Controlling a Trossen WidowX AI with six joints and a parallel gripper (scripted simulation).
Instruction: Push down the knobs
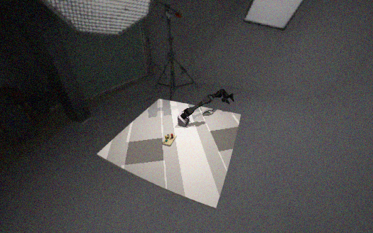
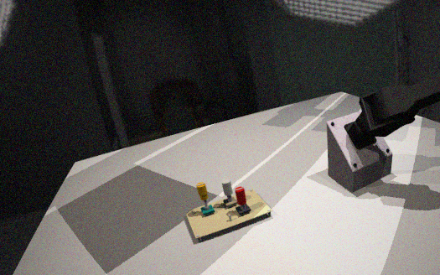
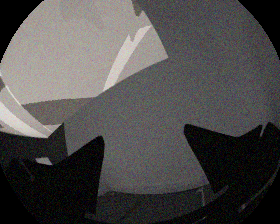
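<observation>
Now: the red knob 680 mm ahead of my gripper tip, 520 mm to the right of it and 120 mm below it. From my gripper tip the other things lie so: yellow knob: 750 mm ahead, 550 mm to the right, 110 mm below.
</observation>
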